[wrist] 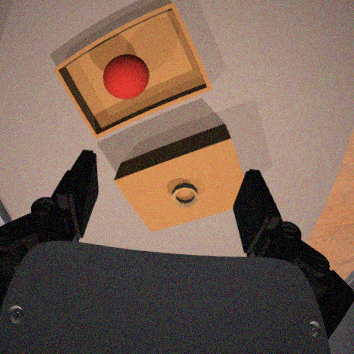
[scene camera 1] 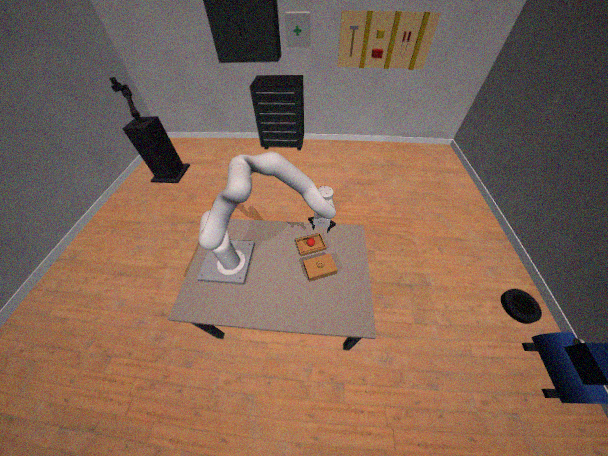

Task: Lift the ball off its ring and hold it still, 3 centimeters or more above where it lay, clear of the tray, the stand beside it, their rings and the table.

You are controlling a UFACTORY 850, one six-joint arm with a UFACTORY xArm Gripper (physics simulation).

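A red ball [scene camera 1: 311,242] [wrist: 126,76] lies in a shallow orange-brown tray [scene camera 1: 312,252] [wrist: 193,49]; the ring under it is hidden. Beside the tray stands a closed orange-brown stand [scene camera 1: 327,270] [wrist: 145,202] with a small ring [wrist: 184,201] on top. My gripper [scene camera 1: 321,230] [wrist: 169,180] is open and empty, fingers wide apart, pointing down above the far side of the table. In the wrist view the ball is beyond the fingertips, toward the upper left, and the stand shows between and ahead of the fingers.
The grey table [scene camera 1: 270,305] [wrist: 280,65] carries the tray and the stand, with a narrow gap between them. The arm's base plate [scene camera 1: 210,272] is at the table's left. The table's right edge shows near the stand. A black drawer cabinet [scene camera 1: 280,110] stands by the back wall.
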